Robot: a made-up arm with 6 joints. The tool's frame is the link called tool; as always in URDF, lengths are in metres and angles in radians.
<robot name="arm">
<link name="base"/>
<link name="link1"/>
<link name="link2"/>
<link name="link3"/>
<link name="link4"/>
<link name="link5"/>
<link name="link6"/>
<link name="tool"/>
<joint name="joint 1" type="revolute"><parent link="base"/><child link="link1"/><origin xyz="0.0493 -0.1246 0.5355" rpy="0 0 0"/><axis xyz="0.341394 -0.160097 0.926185"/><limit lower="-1.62" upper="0.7" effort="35" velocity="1.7"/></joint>
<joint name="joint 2" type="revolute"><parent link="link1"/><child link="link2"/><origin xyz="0.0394 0.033 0.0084" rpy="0 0 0"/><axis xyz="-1 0 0"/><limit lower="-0.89" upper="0.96" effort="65" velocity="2.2"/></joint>
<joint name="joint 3" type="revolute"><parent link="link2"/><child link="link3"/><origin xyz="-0.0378 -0.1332 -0.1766" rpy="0 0 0"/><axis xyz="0.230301 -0.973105 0.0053"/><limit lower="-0.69" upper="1.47" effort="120" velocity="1.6"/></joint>
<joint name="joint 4" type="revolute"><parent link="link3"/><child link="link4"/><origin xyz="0.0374 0.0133 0.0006" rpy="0 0 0"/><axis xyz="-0.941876 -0.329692 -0.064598"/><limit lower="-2.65" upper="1.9" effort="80" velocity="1.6"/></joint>
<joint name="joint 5" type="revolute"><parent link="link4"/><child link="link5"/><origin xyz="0.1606 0.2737 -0.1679" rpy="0 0 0"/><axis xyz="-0.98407 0.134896 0.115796"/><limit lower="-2" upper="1.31" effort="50" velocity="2.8"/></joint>
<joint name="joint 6" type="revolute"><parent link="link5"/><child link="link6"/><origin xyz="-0.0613 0.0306 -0.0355" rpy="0 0 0"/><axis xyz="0.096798 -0.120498 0.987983"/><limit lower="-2.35" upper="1.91" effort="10" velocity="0.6"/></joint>
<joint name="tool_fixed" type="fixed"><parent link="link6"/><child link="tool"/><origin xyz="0.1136 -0.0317 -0.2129" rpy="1.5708 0 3.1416"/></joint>
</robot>
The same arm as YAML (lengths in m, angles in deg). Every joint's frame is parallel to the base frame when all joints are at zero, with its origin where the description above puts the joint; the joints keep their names.
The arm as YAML. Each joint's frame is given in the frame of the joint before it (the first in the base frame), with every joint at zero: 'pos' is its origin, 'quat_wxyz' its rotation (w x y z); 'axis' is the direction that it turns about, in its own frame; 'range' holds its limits. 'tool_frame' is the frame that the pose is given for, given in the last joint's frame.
length_unit: m
angle_unit: deg
joints:
  - joint: joint 1
    pos: [0.0493, -0.1246, 0.5355]
    quat_wxyz: [1.0, 0.0, 0.0, 0.0]
    axis: [0.341394, -0.160097, 0.926185]
    range: [-92.82, 40.11]
  - joint: joint 2
    pos: [0.0394, 0.033, 0.0084]
    quat_wxyz: [1.0, 0.0, 0.0, 0.0]
    axis: "-x"
    range: [-50.99, 55.0]
  - joint: joint 3
    pos: [-0.0378, -0.1332, -0.1766]
    quat_wxyz: [1.0, 0.0, 0.0, 0.0]
    axis: [0.230301, -0.973105, 0.0053]
    range: [-39.53, 84.22]
  - joint: joint 4
    pos: [0.0374, 0.0133, 0.0006]
    quat_wxyz: [1.0, 0.0, 0.0, 0.0]
    axis: [-0.941876, -0.329692, -0.064598]
    range: [-151.83, 108.86]
  - joint: joint 5
    pos: [0.1606, 0.2737, -0.1679]
    quat_wxyz: [1.0, 0.0, 0.0, 0.0]
    axis: [-0.98407, 0.134896, 0.115796]
    range: [-114.59, 75.06]
  - joint: joint 6
    pos: [-0.0613, 0.0306, -0.0355]
    quat_wxyz: [1.0, 0.0, 0.0, 0.0]
    axis: [0.096798, -0.120498, 0.987983]
    range: [-134.65, 109.43]
tool_frame:
  pos: [0.1136, -0.0317, -0.2129]
  quat_wxyz: [0.000003, 0.000003, -0.707108, -0.707106]

